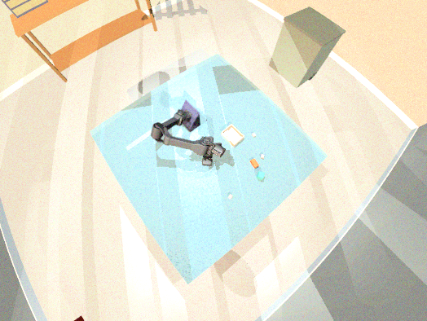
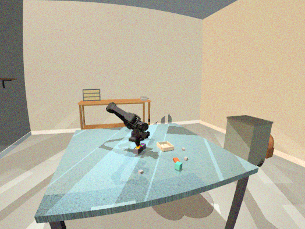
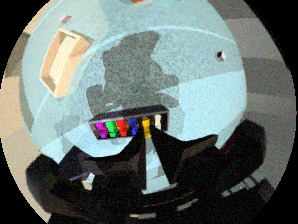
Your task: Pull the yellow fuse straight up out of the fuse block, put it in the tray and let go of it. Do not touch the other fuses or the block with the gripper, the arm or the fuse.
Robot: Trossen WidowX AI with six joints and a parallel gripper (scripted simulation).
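Now: gripper tip 1 cm short of the tray, 24 cm to the right of it and 4 cm above it. Round my gripper tip: orange block (26 cm ahead, 19 cm to the left, 4 cm below); then teal cube (34 cm ahead, 14 cm to the left, 3 cm below); then yellow fuse (1 cm below).
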